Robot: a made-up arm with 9 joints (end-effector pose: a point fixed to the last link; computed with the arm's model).
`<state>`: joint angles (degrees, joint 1 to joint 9).
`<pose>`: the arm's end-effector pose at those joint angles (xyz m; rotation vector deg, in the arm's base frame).
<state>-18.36 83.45 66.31 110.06 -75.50 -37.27 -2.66 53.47 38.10</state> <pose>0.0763 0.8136 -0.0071 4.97 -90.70 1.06</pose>
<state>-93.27 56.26 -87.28 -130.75 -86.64 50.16 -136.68 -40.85 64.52</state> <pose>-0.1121 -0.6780 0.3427 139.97 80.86 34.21</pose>
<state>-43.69 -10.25 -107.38 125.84 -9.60 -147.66 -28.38 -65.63 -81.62</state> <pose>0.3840 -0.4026 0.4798 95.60 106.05 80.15</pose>
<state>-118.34 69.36 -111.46 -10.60 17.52 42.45 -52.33 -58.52 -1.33</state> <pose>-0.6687 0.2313 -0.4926 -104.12 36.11 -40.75</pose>
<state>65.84 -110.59 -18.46 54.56 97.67 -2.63 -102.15 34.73 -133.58</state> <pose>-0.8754 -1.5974 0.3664 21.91 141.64 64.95</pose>
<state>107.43 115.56 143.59 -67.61 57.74 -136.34 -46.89 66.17 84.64</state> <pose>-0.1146 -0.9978 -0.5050 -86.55 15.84 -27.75</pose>
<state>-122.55 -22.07 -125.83 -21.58 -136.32 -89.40 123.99 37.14 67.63</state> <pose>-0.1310 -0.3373 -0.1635 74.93 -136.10 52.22</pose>
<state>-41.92 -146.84 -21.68 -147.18 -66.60 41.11 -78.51 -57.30 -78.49</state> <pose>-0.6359 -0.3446 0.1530 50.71 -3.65 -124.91</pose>
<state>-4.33 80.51 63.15 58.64 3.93 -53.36 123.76 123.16 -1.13</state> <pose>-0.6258 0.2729 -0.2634 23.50 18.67 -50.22</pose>
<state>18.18 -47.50 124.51 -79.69 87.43 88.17 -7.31 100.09 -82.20</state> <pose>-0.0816 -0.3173 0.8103 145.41 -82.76 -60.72</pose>
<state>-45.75 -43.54 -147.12 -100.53 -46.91 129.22 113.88 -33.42 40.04</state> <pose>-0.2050 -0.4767 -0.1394 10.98 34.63 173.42</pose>
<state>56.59 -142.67 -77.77 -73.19 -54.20 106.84 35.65 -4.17 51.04</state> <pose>0.3570 -0.2450 1.0907 110.31 22.50 -1.86</pose>
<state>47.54 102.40 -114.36 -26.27 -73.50 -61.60 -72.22 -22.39 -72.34</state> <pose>0.1590 -0.5498 0.4441 66.68 95.90 1.55</pose>
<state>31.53 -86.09 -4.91 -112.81 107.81 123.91 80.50 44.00 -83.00</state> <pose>-0.4072 -0.8287 -0.0267 -113.19 106.44 -10.41</pose>
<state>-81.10 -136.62 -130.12 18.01 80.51 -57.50 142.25 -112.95 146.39</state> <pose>-1.1862 -0.9750 -0.0358 -96.96 32.17 28.10</pose>
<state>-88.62 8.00 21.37 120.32 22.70 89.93 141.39 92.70 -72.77</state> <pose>-0.1567 -0.2489 0.4101 -14.77 126.90 -21.63</pose>
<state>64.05 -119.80 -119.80 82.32 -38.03 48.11 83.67 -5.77 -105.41</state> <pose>0.1702 -0.7730 -0.1720 -64.91 15.23 33.16</pose>
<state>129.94 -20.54 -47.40 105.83 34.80 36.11 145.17 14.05 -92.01</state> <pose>-0.7999 -0.0484 -0.0647 66.59 -26.70 119.49</pose>
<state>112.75 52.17 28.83 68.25 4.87 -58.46 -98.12 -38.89 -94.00</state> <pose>0.0202 0.1037 0.3686 -30.25 44.59 -4.74</pose>
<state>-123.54 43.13 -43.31 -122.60 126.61 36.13 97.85 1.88 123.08</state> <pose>0.0647 -0.1774 0.7971 -69.18 48.64 116.56</pose>
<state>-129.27 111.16 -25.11 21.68 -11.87 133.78 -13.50 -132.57 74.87</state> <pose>0.3000 0.0576 -0.4088 -122.80 77.67 7.85</pose>
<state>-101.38 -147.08 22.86 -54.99 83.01 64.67 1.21 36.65 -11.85</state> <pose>0.8086 -0.1263 -0.0395 68.69 54.30 -56.04</pose>
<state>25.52 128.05 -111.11 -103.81 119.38 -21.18 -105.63 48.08 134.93</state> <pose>-0.7860 0.9373 0.6908 48.19 46.53 47.95</pose>
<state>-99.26 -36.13 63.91 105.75 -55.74 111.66 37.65 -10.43 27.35</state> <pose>-0.3279 -0.2341 0.8670 78.95 -148.97 51.66</pose>
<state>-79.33 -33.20 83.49 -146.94 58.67 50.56 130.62 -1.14 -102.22</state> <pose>-0.0632 -0.5211 -0.2988 -26.70 79.34 -58.19</pose>
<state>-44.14 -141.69 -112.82 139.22 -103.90 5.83 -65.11 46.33 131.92</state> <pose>0.2692 -0.1358 0.7718 65.46 -41.96 7.26</pose>
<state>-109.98 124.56 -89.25 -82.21 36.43 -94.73 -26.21 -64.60 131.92</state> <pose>-0.4618 0.3227 -0.4583 111.57 7.26 -138.00</pose>
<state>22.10 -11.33 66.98 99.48 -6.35 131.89 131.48 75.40 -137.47</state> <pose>0.5439 -0.4337 0.0896 14.94 -38.80 -91.43</pose>
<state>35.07 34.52 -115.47 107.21 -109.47 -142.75 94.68 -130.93 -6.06</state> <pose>-0.4308 -0.0736 0.6025 17.00 81.95 25.34</pose>
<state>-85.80 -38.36 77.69 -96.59 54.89 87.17 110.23 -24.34 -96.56</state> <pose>0.6826 -0.5798 -0.2084 -26.00 -7.20 -32.71</pose>
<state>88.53 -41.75 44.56 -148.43 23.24 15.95 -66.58 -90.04 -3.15</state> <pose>-0.3160 -0.8629 0.2720 89.02 -17.29 -79.15</pose>
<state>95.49 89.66 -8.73 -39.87 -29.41 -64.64 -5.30 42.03 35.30</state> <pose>0.6580 0.5708 0.3879 -69.11 -110.25 -49.50</pose>
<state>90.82 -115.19 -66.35 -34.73 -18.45 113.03 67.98 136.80 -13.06</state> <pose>0.4223 -1.1519 0.2738 131.53 43.60 113.98</pose>
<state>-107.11 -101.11 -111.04 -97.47 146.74 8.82 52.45 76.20 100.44</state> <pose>-0.2500 -0.9663 -0.0498 109.43 -92.31 74.12</pose>
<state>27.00 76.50 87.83 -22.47 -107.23 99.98 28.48 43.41 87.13</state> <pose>-0.2241 0.3949 -0.3879 23.78 36.29 78.88</pose>
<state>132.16 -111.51 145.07 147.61 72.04 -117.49 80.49 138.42 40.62</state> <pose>0.1815 -0.6489 -0.4979 -83.19 -27.17 -79.43</pose>
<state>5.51 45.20 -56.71 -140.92 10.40 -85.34 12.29 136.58 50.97</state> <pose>0.8332 -0.5059 0.2326 -89.53 -39.04 -67.91</pose>
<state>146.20 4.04 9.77 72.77 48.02 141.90 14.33 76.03 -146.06</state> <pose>-0.9302 0.2867 0.2595 -17.09 92.62 -98.74</pose>
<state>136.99 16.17 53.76 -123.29 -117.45 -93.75 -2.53 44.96 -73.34</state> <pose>0.0823 0.0546 -0.3209 44.40 -114.14 48.51</pose>
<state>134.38 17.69 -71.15 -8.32 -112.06 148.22 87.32 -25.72 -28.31</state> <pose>0.2965 -0.6477 -0.5541 -52.87 -41.96 -63.29</pose>
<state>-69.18 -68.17 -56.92 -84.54 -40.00 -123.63 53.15 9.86 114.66</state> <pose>-0.3745 -0.7559 0.3255 82.58 104.88 -95.79</pose>
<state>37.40 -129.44 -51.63 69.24 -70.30 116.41 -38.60 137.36 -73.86</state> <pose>0.4209 -0.4936 0.1686 20.17 38.09 -99.20</pose>
